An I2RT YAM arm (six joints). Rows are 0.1 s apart.
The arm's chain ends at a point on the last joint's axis. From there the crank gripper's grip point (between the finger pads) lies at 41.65 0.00 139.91 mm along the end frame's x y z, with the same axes.
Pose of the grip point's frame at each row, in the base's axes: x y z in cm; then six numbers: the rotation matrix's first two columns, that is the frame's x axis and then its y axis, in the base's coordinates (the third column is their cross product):
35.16 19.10 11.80 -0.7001 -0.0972 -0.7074 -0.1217 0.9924 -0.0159
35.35 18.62 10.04 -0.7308 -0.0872 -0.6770 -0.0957 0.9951 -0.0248
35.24 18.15 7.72 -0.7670 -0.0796 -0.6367 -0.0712 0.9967 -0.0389
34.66 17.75 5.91 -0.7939 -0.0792 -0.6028 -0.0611 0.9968 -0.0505
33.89 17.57 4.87 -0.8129 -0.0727 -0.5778 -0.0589 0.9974 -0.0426
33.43 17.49 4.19 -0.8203 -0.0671 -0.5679 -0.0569 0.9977 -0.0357
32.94 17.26 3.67 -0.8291 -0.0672 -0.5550 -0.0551 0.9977 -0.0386
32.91 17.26 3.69 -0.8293 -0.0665 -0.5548 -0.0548 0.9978 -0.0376
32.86 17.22 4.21 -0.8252 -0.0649 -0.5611 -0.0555 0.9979 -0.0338
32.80 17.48 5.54 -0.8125 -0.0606 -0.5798 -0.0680 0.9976 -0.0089
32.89 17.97 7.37 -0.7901 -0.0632 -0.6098 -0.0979 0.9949 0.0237
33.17 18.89 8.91 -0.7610 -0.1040 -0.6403 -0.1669 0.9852 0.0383
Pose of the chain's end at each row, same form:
28.23 18.46 24.63 -0.7001 -0.0972 -0.7074 -0.1217 0.9924 -0.0159
28.94 18.33 23.15 -0.7308 -0.0872 -0.6770 -0.0957 0.9951 -0.0248
29.51 18.26 21.15 -0.7670 -0.0796 -0.6367 -0.0712 0.9967 -0.0389
29.50 18.13 19.56 -0.7939 -0.0792 -0.6028 -0.0611 0.9968 -0.0505
29.17 17.88 18.68 -0.8129 -0.0727 -0.5778 -0.0589 0.9974 -0.0426
28.89 17.73 18.06 -0.8203 -0.0671 -0.5679 -0.0569 0.9977 -0.0357
28.61 17.56 17.61 -0.8291 -0.0672 -0.5550 -0.0551 0.9977 -0.0386
28.58 17.55 17.63 -0.8293 -0.0665 -0.5548 -0.0548 0.9978 -0.0376
28.43 17.44 18.12 -0.8252 -0.0649 -0.5611 -0.0555 0.9979 -0.0338
28.08 17.28 19.35 -0.8125 -0.0606 -0.5798 -0.0680 0.9976 -0.0089
27.71 17.14 20.99 -0.7901 -0.0632 -0.6098 -0.0979 0.9949 0.0237
27.57 17.42 22.31 -0.7610 -0.1040 -0.6403 -0.1669 0.9852 0.0383

